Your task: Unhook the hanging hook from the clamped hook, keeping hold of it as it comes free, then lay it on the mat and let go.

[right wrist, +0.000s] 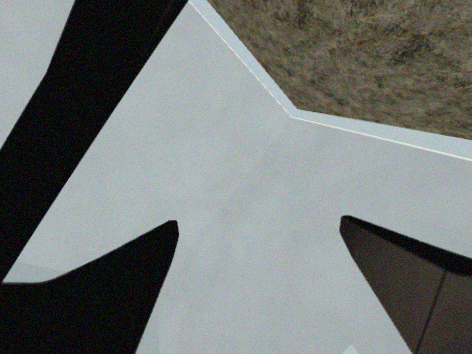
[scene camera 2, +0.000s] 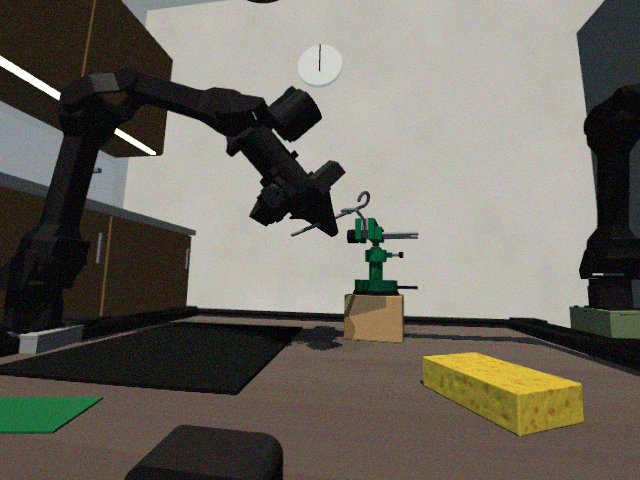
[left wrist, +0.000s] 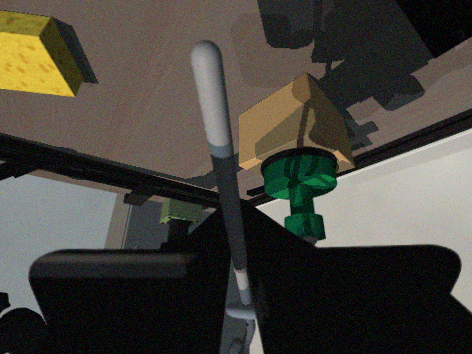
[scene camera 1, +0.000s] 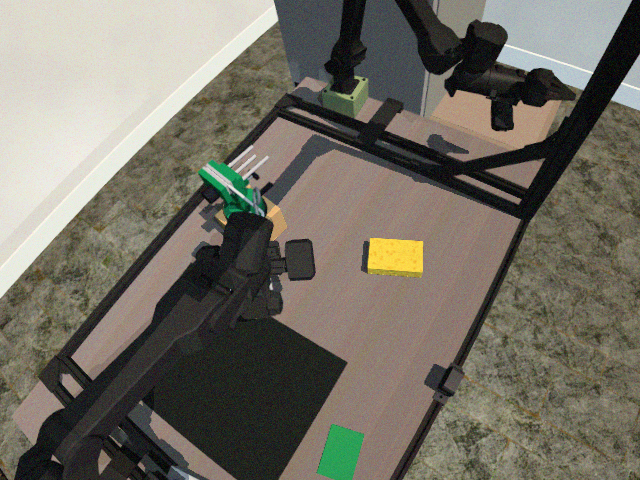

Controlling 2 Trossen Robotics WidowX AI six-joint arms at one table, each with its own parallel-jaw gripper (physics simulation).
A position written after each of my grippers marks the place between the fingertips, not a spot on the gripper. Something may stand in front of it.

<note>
My left gripper [scene camera 2: 335,234] grips a grey hanging hook [left wrist: 206,58]. My right gripper [scene camera 1: 563,96] is open, with nothing in its grasp. A yellow sponge [scene camera 2: 524,401] and a green card [scene camera 2: 33,415] rest on the table. Further things: a black mat [scene camera 2: 217,358], a tan block [scene camera 2: 366,317] and a vise base [left wrist: 299,179].
The yellow sponge is seen too in the left wrist view [left wrist: 43,63] and in scene camera 1 [scene camera 1: 395,257]. My left gripper is seen too in the left wrist view [left wrist: 235,211] and in scene camera 1 [scene camera 1: 267,246]. My right gripper also shows in the right wrist view [right wrist: 258,225]. The right wrist view does not show the grey hanging hook: it is out of frame. The right wrist view does not show the green card: it is out of frame.
</note>
